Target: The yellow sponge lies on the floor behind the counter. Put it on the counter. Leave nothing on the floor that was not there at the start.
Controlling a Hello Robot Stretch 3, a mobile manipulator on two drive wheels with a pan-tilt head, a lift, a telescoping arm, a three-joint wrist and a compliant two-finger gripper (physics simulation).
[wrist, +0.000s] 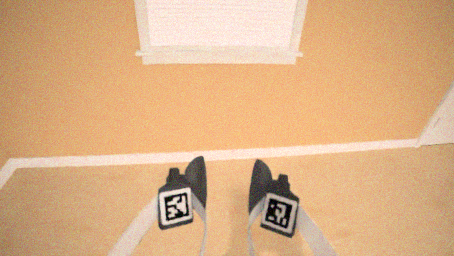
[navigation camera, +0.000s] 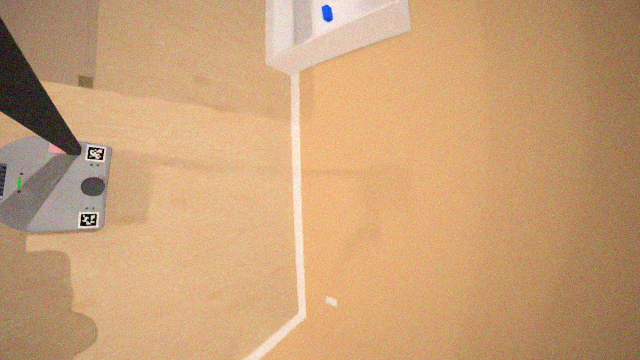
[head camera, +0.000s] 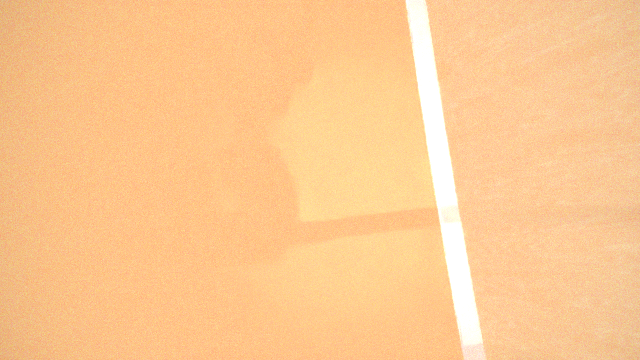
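Pixels of known places: gripper, fingertip midpoint: [wrist: 228, 176]; robot's base, link origin: [navigation camera: 93, 184].
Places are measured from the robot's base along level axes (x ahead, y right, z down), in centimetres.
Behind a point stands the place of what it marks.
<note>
The yellow sponge does not show in any of the three views. A beige boxy unit [navigation camera: 45, 40] @[x -15.5, y -41.2, z -38.2 cm] shows in part at the upper left of the navigation view; I cannot tell whether it is the counter. My gripper [wrist: 228, 176] @[x -2.2, y 37.4, z -108.3 cm] is open in the wrist view, its two dark fingertips well apart with nothing between them. Beyond them are floor, a white baseboard and the wall. The gripper does not show in the head or navigation view.
A white skirting strip [head camera: 437, 130] @[x 135.2, y 10.8, z -4.2 cm] [navigation camera: 298, 200] @[x 134.2, y 4.3, z -6.4 cm] [wrist: 310, 150] @[x -70.2, y 161.4, z -4.4 cm] runs along the orange wall. A white open box [navigation camera: 350, 52] holds a blue object [navigation camera: 327, 13] @[x 91.7, y -129.7, z -55.5 cm]. My grey base [navigation camera: 65, 200] @[x -7.2, y 5.6, z -16.0 cm] is at the left. A window [wrist: 220, 25] @[x 4.3, y 150.2, z -96.2 cm] and part of a white door [wrist: 442, 125] @[x -198.5, y 181.6, z -24.1 cm] show.
</note>
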